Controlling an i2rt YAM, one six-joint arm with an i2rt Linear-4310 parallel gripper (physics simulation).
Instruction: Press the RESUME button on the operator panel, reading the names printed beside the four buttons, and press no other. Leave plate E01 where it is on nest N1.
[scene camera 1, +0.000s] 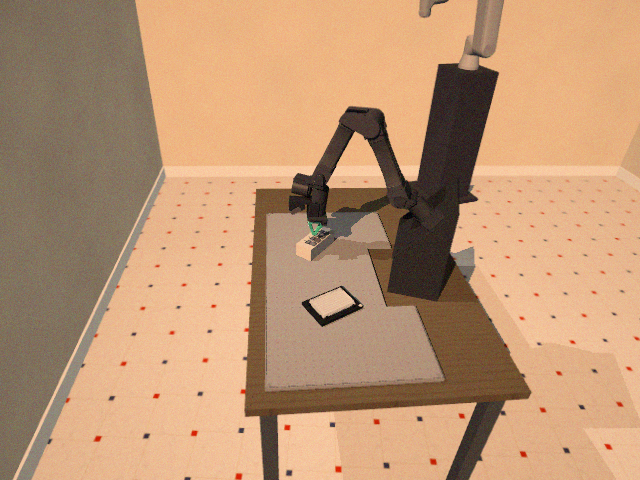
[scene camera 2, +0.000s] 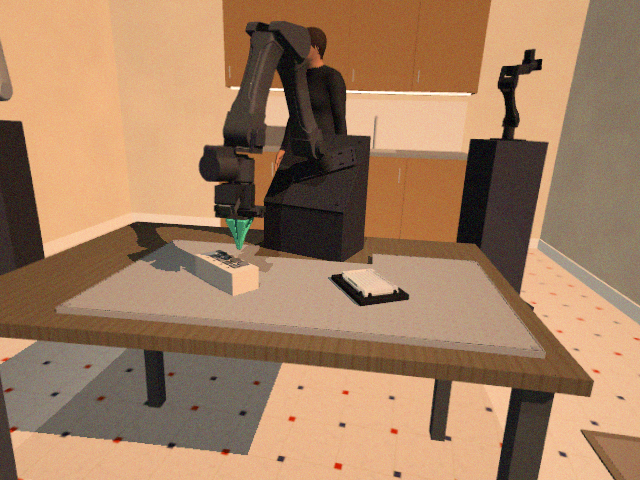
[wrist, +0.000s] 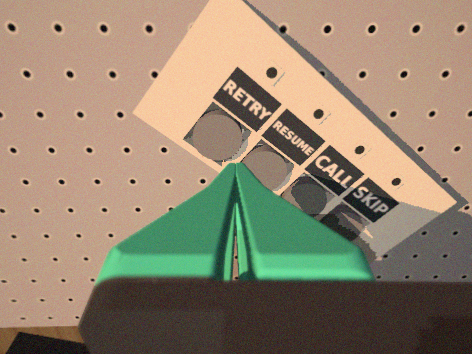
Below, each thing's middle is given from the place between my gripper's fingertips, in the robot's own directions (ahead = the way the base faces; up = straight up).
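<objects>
With the resume button (wrist: 268, 165) as my reference, my hand is 40 mm above it, 10 mm to the left of it and 20 mm past it. The retry button (wrist: 217, 135) is 40 mm below my hand and 10 mm to the left of it. As for the call button (wrist: 305, 193), that one is 40 mm below my hand, 30 mm to the right of it and 40 mm behind it, while the operator panel (wrist: 238, 63) is 60 mm below my hand, 30 mm to the right of it and 20 mm behind it.
</objects>
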